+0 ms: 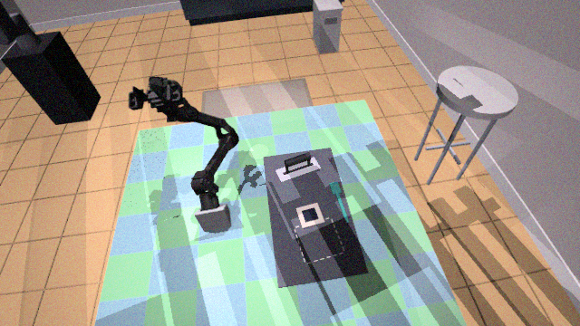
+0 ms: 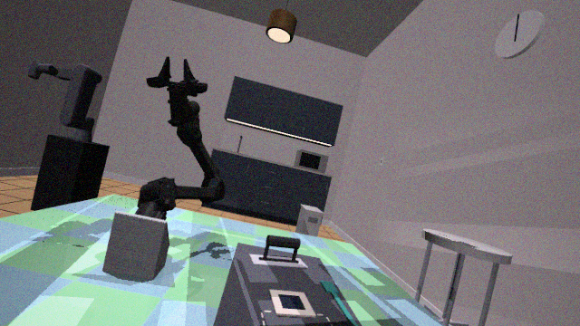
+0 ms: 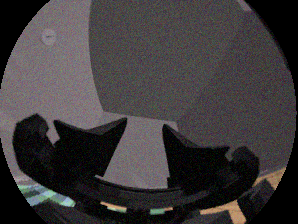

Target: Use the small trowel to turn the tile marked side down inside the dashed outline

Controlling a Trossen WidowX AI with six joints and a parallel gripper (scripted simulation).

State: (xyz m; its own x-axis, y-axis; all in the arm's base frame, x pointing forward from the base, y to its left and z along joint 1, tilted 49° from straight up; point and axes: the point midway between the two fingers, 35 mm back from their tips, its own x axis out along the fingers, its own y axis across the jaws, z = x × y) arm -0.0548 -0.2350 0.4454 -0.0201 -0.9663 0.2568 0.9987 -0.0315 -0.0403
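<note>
Now: the dark-handled float 51 cm ahead of my gripper tip, 7 cm to the left of it and 56 cm below it. From my gripper tip the other things lie so: teal trowel: 64 cm ahead, 12 cm to the right, 59 cm below; mat: 50 cm ahead, 15 cm to the right, 62 cm below; tile: 50 cm ahead, 19 cm to the right, 59 cm below.
</note>
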